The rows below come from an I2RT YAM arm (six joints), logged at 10 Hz.
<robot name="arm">
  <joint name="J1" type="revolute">
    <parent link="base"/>
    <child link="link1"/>
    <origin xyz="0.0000 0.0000 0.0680" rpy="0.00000 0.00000 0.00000"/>
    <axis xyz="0 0 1"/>
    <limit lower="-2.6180" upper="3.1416"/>
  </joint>
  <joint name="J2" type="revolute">
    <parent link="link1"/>
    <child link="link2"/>
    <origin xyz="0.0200 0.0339 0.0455" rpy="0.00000 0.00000 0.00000"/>
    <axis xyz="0 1 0"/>
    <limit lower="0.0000" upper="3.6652"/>
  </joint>
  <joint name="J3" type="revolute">
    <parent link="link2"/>
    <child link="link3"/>
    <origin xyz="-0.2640 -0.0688 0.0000" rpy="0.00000 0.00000 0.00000"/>
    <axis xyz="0 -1 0"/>
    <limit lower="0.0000" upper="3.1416"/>
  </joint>
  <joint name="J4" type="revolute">
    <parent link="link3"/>
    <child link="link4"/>
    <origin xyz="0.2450 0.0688 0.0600" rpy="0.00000 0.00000 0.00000"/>
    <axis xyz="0 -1 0"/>
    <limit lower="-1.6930" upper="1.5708"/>
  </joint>
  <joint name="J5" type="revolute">
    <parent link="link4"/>
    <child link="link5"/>
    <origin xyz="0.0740 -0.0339 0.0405" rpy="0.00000 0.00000 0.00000"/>
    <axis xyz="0 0 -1"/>
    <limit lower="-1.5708" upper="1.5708"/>
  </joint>
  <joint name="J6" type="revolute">
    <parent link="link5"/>
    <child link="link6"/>
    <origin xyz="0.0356 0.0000 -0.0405" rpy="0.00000 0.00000 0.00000"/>
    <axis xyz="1 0 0"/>
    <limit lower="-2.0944" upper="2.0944"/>
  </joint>
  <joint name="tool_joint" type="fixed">
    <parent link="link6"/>
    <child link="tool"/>
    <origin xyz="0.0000 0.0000 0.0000" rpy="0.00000 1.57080 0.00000"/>
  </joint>
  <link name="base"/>
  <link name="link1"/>
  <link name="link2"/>
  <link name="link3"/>
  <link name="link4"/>
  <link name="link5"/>
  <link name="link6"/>
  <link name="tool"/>
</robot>
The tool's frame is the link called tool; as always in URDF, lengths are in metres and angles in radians.
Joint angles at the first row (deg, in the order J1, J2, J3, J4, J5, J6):
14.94 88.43 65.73 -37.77 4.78 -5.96
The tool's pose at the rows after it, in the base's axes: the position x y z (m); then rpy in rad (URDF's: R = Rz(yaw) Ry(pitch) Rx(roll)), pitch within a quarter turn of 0, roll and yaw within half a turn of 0:
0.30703 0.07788 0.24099 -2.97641 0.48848 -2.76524
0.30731 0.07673 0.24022 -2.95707 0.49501 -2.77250
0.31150 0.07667 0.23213 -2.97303 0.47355 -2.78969
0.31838 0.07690 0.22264 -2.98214 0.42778 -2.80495
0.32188 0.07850 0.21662 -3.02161 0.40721 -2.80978
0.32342 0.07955 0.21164 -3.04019 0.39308 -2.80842
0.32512 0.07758 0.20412 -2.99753 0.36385 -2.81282
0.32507 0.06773 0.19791 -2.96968 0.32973 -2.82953
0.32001 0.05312 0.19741 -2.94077 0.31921 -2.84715
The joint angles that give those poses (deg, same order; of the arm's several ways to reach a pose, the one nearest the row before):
14.94 88.93 65.91 -38.18 6.31 -5.88
14.86 88.82 65.51 -37.45 7.54 -5.57
14.61 90.47 65.58 -37.25 7.09 -4.98
14.34 93.25 66.79 -38.39 7.06 -4.53
14.24 94.80 67.33 -38.74 4.97 -4.40
14.24 95.73 67.35 -38.72 3.94 -4.49
14.12 96.93 67.14 -38.79 6.55 -4.44
12.64 97.45 66.51 -39.39 8.12 -5.01
10.46 95.97 64.74 -39.35 9.43 -6.17

